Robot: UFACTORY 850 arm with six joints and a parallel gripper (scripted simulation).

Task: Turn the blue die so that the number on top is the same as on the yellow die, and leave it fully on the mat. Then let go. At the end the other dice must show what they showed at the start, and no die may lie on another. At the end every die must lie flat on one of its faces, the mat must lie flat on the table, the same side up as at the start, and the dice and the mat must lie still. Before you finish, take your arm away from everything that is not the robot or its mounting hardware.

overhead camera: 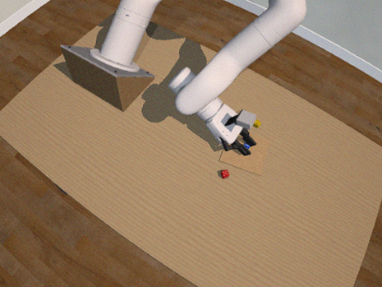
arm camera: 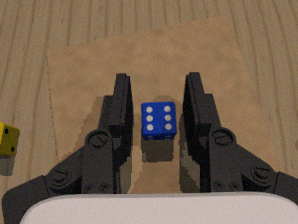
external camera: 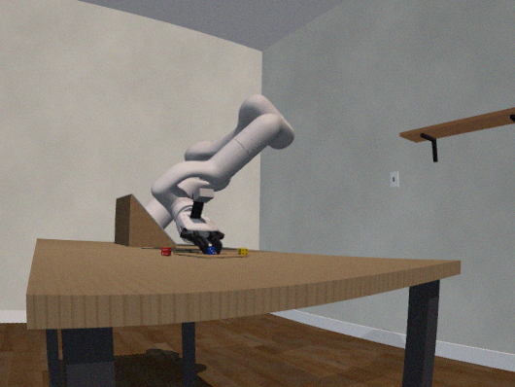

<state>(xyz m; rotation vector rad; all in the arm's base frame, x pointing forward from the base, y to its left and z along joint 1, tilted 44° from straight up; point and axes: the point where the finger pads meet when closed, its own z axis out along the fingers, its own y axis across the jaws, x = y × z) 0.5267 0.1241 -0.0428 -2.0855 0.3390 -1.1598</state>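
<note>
Now: hand 10 mm above the blue die. Also, from my hand: red die 120 mm to the right, 20 mm below; then tan mat 30 mm below; then yellow die 110 mm to the left, 20 mm below, 20 mm behind.
</note>
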